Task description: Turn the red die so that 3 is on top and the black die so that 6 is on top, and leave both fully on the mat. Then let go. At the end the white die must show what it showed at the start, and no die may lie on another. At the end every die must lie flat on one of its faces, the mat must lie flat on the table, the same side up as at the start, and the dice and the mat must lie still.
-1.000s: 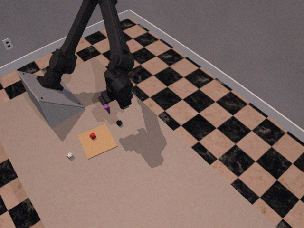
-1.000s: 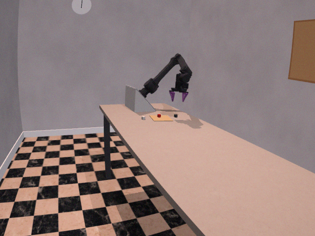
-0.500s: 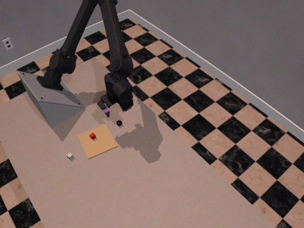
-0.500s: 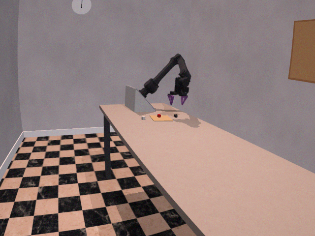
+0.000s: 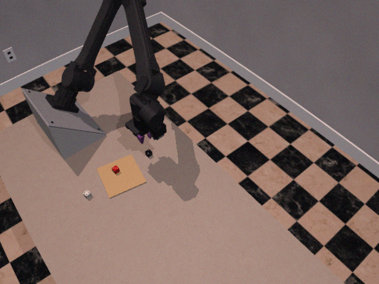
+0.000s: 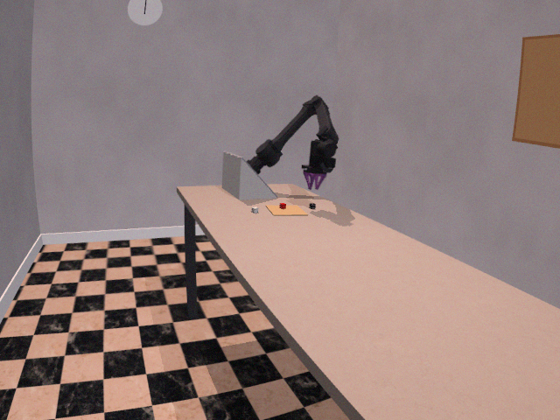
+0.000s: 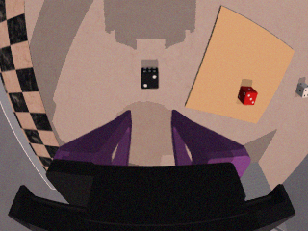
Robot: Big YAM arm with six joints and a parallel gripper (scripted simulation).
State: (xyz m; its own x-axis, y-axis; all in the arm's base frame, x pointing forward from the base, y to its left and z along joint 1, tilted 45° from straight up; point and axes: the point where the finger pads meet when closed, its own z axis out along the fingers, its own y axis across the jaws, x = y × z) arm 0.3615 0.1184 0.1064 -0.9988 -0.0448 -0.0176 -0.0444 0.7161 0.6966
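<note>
My hand is 8 cm above the black die. Also, from my hand: orange mat: 13 cm to the right, 9 cm below, 2 cm ahead; then white die: 27 cm to the right, 8 cm below, 1 cm ahead; then red die: 13 cm to the right, 8 cm below, 1 cm behind.
</note>
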